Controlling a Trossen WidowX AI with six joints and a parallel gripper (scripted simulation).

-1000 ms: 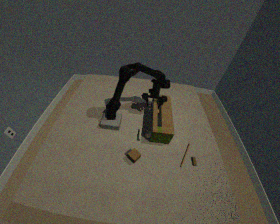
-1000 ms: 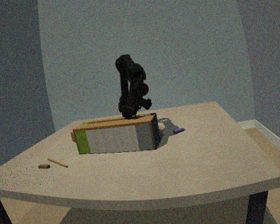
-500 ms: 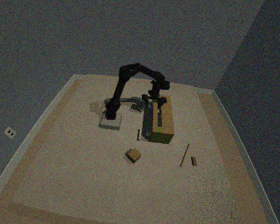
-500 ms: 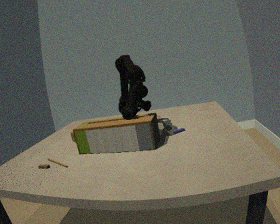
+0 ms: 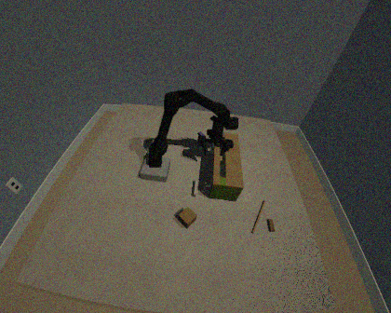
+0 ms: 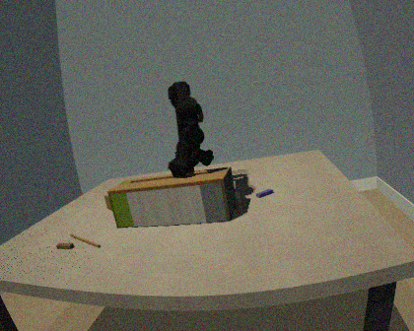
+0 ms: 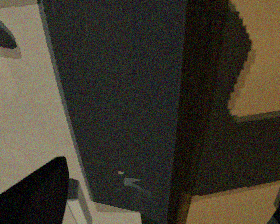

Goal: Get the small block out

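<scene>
Now: gripper tip 3 cm short of the box, 3 cm to the left of it and 2 cm above it. Round my gripper tip: thin stick (19 cm ahead, 34 cm to the right, 8 cm below).
</scene>
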